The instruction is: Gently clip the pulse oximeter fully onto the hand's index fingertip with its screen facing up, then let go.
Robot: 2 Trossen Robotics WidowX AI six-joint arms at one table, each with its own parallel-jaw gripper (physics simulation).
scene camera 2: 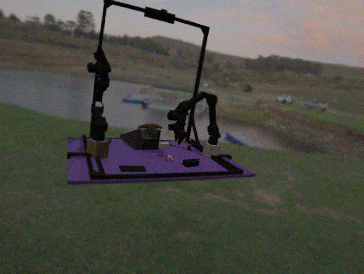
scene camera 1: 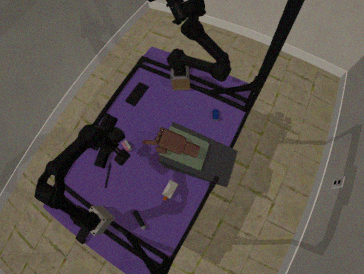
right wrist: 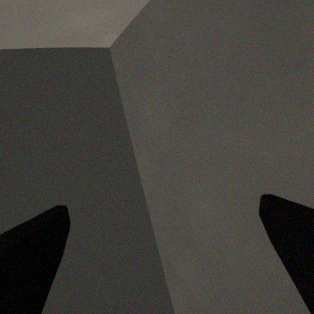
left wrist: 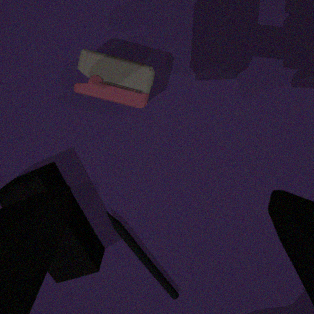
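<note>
The pulse oximeter, off-white with a pink side, lies on its side on the purple mat. The brown hand rests palm down on a raised support, its index finger pointing left in scene camera 1. My left gripper is open and empty above the mat, beside the oximeter in scene camera 1; the oximeter is ahead of its fingers in its wrist view. My right gripper is open and empty, raised away from the table, facing grey walls.
A dark grey ramp with a green pad carries the hand. A black box and thin black pen lie near the left gripper. A white block, black cylinder, blue object and black slab lie around.
</note>
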